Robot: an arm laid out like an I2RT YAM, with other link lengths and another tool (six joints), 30 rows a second.
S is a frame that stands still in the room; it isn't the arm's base.
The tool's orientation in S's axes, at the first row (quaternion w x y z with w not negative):
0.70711, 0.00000, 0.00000, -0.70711
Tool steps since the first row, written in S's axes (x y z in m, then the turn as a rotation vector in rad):
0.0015, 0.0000, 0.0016, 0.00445, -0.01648, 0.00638
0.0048, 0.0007, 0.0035, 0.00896, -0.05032, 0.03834
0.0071, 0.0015, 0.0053, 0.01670, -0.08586, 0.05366
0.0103, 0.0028, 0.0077, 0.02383, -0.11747, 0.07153
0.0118, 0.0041, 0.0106, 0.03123, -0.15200, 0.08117
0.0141, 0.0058, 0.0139, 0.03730, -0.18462, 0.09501
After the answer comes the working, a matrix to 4 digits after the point.
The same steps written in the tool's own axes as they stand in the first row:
0.0000, 0.0015, 0.0016, 0.01648, 0.00445, 0.00638
-0.0007, 0.0048, 0.0035, 0.05032, 0.00896, 0.03834
-0.0015, 0.0071, 0.0053, 0.08586, 0.01670, 0.05366
-0.0028, 0.0103, 0.0077, 0.11747, 0.02383, 0.07153
-0.0041, 0.0118, 0.0106, 0.15200, 0.03123, 0.08117
-0.0058, 0.0141, 0.0139, 0.18462, 0.03730, 0.09501

The tool's axes in the first row as the columns of a matrix, in S's axes (rounded; the answer above uses it unrounded):
0.0000, 1.0000, 0.0000
-1.0000, 0.0000, 0.0000
0.0000, 0.0000, 1.0000

